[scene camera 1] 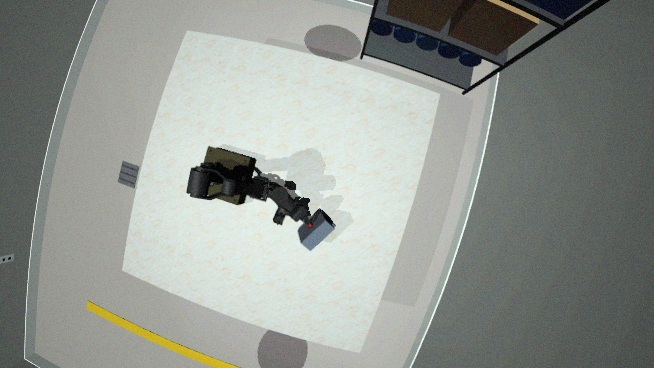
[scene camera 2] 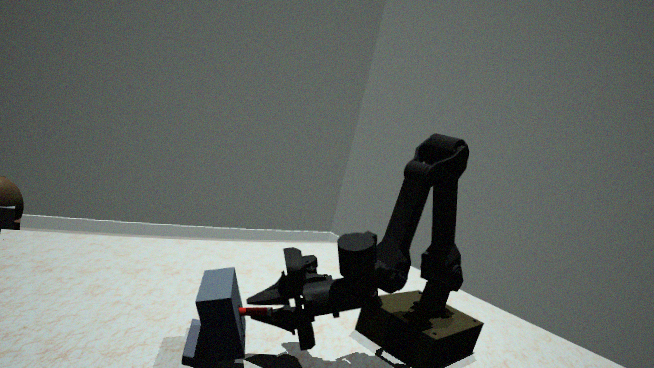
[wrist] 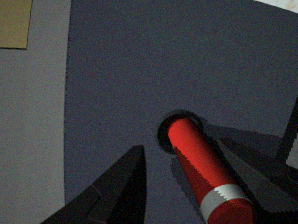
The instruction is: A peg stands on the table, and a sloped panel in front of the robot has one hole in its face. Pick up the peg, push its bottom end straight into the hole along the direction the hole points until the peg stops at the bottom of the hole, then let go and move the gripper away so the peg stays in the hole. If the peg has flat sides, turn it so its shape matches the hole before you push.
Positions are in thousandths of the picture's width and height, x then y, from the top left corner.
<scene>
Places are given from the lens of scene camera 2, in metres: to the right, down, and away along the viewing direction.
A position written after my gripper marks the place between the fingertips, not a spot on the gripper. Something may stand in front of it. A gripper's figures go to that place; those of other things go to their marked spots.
my gripper (scene camera 2: 380, 841): -0.13, 0.21, 0.66
sloped panel (scene camera 2: 343, 901): -0.16, 0.22, 0.60
</scene>
